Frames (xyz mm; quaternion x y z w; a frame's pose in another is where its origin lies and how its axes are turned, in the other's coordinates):
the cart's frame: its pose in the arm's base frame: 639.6 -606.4 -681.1 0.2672 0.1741 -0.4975 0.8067
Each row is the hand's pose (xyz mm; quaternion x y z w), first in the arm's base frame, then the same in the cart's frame.
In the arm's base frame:
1: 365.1 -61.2 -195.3 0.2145 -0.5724 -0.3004 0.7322
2: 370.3 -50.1 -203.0 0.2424 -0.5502 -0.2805 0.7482
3: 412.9 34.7 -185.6 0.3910 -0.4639 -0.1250 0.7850
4: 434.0 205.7 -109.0 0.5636 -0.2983 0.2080 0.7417
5: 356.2 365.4 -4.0 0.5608 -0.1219 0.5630 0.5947
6: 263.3 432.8 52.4 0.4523 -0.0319 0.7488 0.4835
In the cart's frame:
1: -774.5 76.9 53.4 0.3145 -0.5628 0.3122 0.6978
2: -775.8 83.6 40.6 0.3182 -0.5285 0.3352 0.7121
3: -826.6 156.9 3.9 0.3582 -0.3498 0.4817 0.7192
4: -980.5 257.5 -38.2 0.3687 -0.0338 0.7146 0.5935
5: -1185.8 272.7 -52.2 0.2561 0.2276 0.8803 0.3283
6: -1305.7 228.5 -49.4 0.1212 0.3152 0.9318 0.1328

